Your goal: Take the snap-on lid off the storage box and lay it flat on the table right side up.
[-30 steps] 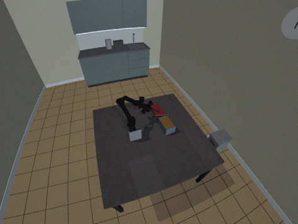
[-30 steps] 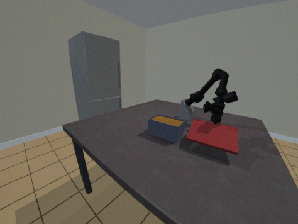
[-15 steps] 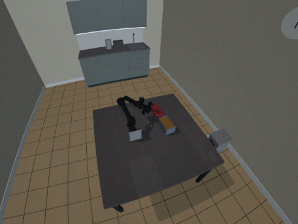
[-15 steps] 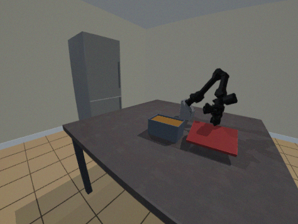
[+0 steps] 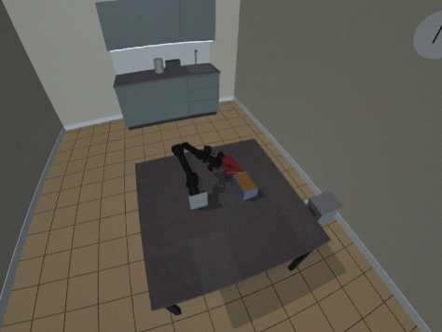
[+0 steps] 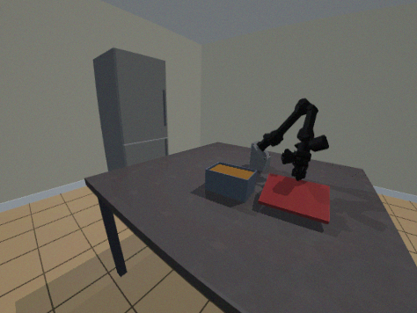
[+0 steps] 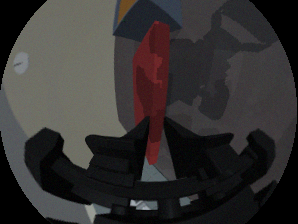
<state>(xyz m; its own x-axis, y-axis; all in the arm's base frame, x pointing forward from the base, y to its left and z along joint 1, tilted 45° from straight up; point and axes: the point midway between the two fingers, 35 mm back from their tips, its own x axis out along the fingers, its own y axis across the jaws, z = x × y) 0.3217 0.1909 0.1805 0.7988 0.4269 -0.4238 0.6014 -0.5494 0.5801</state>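
The lid is 7 cm ahead of my gripper tip and 2 cm below it. From my gripper tip the other things lie so: blue-grey storage box: 8 cm ahead, 27 cm to the right, 3 cm below.
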